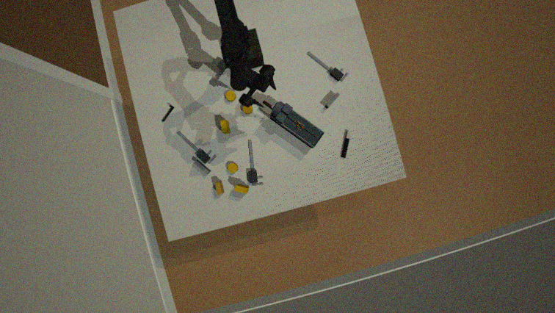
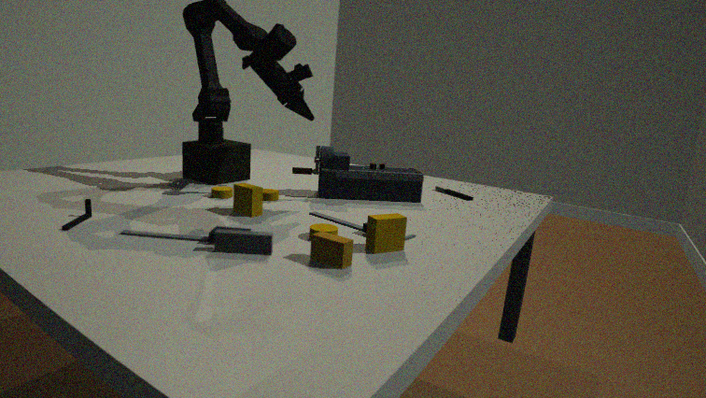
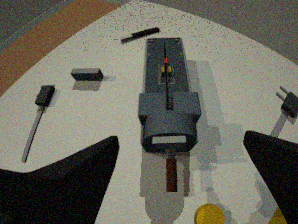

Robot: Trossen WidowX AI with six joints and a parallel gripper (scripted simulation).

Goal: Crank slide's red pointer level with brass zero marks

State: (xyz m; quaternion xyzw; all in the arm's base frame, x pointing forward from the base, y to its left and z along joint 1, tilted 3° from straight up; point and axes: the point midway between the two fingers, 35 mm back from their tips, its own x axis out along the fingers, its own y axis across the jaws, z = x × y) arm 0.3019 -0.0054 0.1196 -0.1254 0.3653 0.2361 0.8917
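The slide lies 16 cm ahead of my gripper tip, 11 cm below it and 10 cm to the left of it. The rest, counted from my gripper tip: black l-shaped key: 49 cm to the right, 22 cm behind, 18 cm below; then black bar: 31 cm ahead, 29 cm to the left, 19 cm below; then brown crank handle: 13 cm below, 2 cm behind, 1 cm to the right.
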